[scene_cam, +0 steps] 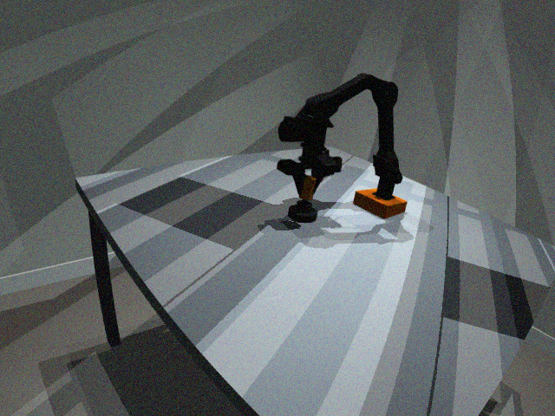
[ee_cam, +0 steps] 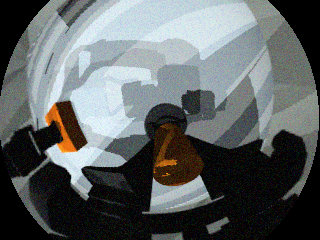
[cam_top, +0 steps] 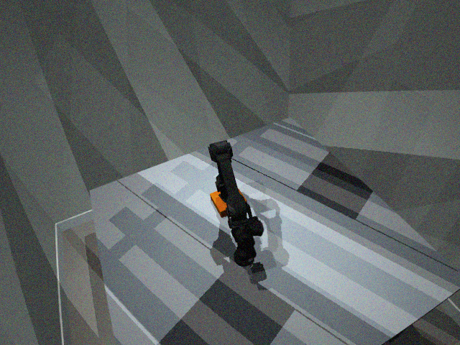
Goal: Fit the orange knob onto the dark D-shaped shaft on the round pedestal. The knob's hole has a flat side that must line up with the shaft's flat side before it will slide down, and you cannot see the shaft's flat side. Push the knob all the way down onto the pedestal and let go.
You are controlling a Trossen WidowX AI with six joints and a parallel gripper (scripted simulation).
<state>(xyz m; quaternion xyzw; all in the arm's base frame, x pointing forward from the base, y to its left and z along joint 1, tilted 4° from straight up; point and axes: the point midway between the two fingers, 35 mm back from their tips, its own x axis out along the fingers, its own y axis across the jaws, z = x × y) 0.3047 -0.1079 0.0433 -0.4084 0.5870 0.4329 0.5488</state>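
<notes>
Right now my gripper tip is 2 cm below the orange knob. Also, from my gripper tip: dark round pedestal (4 cm below).
</notes>
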